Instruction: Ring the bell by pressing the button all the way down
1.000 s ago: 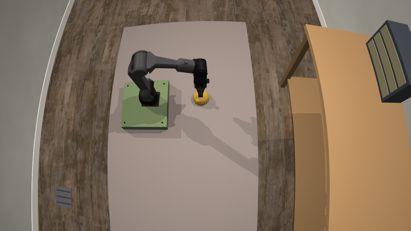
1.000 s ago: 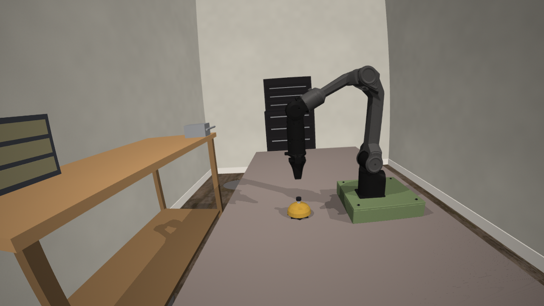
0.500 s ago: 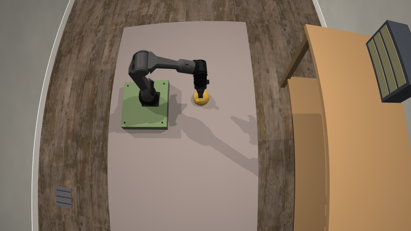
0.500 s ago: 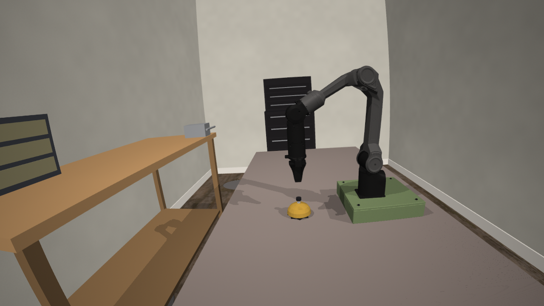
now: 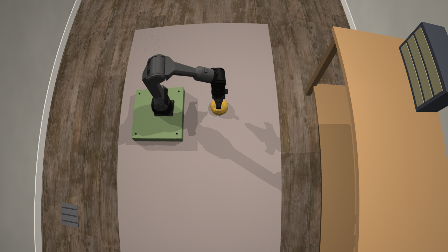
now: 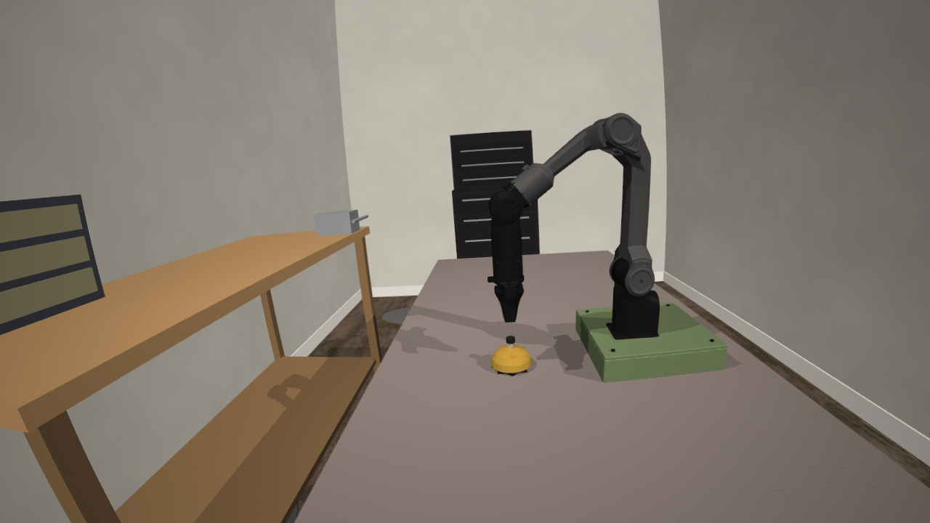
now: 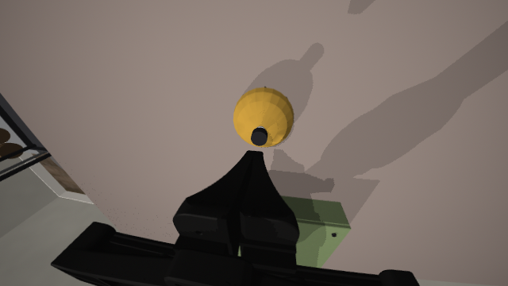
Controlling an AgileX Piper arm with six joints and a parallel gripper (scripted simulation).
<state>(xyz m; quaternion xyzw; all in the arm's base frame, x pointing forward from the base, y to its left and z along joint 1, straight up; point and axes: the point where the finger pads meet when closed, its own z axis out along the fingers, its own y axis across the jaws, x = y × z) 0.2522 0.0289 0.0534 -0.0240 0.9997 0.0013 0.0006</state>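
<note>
The black button is 5 cm below my hand. The rest, counted from my hand: yellow dome bell (7 cm below).
</note>
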